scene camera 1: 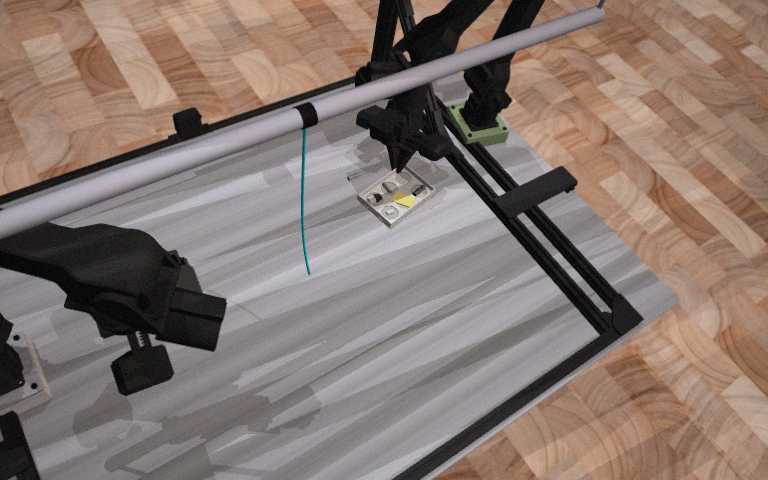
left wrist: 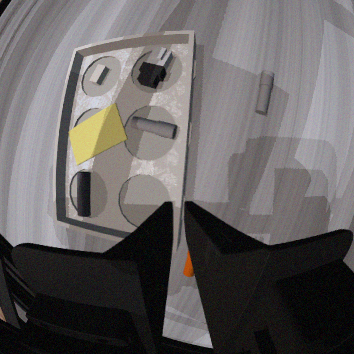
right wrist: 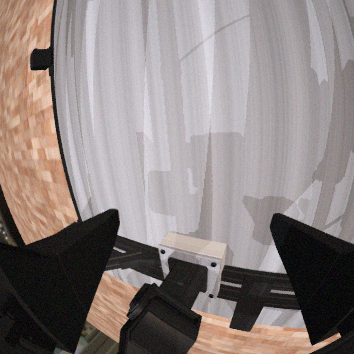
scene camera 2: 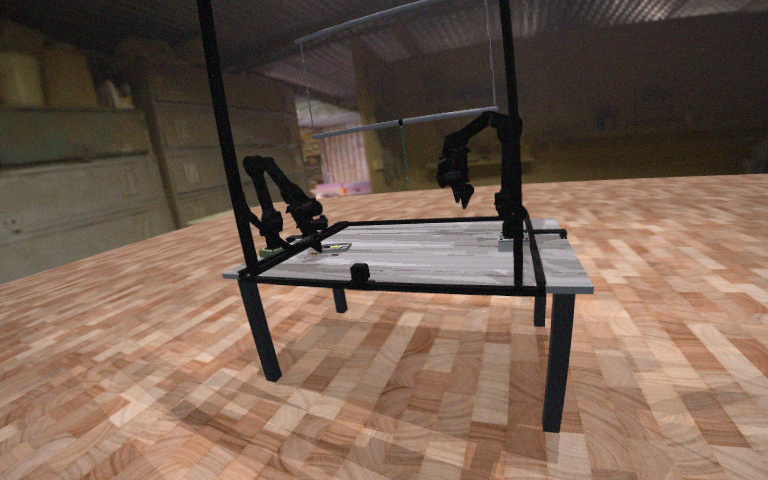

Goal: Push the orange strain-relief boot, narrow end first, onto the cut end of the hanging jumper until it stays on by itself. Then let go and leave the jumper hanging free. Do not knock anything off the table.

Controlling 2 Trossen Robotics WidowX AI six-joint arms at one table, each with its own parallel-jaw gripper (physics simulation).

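Frame: origin at the left arm's base, x back, y right, z up, level; metres.
Seen in the pictures: left gripper, fingertip midpoint: (scene camera 1: 396,171) (left wrist: 177,208) (scene camera 2: 321,251); right gripper, fingertip midpoint: (right wrist: 198,220) (scene camera 2: 460,206); left arm's base, origin of the base link: (scene camera 1: 478,118) (scene camera 2: 274,247); right arm's base, origin of the base link: (right wrist: 187,274) (scene camera 2: 513,236).
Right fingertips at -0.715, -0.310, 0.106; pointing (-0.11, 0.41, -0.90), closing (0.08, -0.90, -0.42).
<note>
Pixels of each thing's top centre, then the offset from my right fingertips to it, as dx, dy, dz. "*": a spot on its surface instead.
- orange strain-relief boot, middle of its top: (left wrist: 192,260) (scene camera 2: 313,252) +0.526, +0.262, -0.131
- teal jumper, surface spot: (scene camera 1: 302,203) (scene camera 2: 405,155) * +0.226, -0.027, +0.200
- tray, middle of its top: (left wrist: 108,128) (scene camera 1: 397,191) (scene camera 2: 333,246) +0.484, +0.185, -0.124
- yellow card, middle of its top: (left wrist: 93,133) (scene camera 1: 403,199) +0.492, +0.172, -0.133
- black cylinder, middle of its top: (left wrist: 78,194) +0.529, +0.183, -0.128
The orange strain-relief boot (scene camera 2: 313,253) (left wrist: 188,266) lies on the table beside the tray's corner. In the left wrist view part of it is hidden behind one finger, and it appears to touch only table, not both fingers. The teal jumper (scene camera 1: 302,203) (scene camera 2: 404,155) hangs from the bar, its lower end bare and free. My left gripper (scene camera 1: 399,170) (left wrist: 177,208) is shut, with a narrow gap between its tips and no boot seen in it, low over the tray's corner by the boot. My right gripper (right wrist: 198,220) (scene camera 2: 463,204) is open and empty, high above the table, away from the jumper.
The tray (scene camera 1: 373,216) (left wrist: 191,90) holds a yellow card (left wrist: 98,134), a grey cylinder (left wrist: 154,127), a black cylinder (left wrist: 84,194) and small connectors. Another grey cylinder (scene camera 1: 353,176) (left wrist: 265,92) lies beside it. The grey bar (scene camera 1: 226,138) (scene camera 2: 356,129) spans above the table.
</note>
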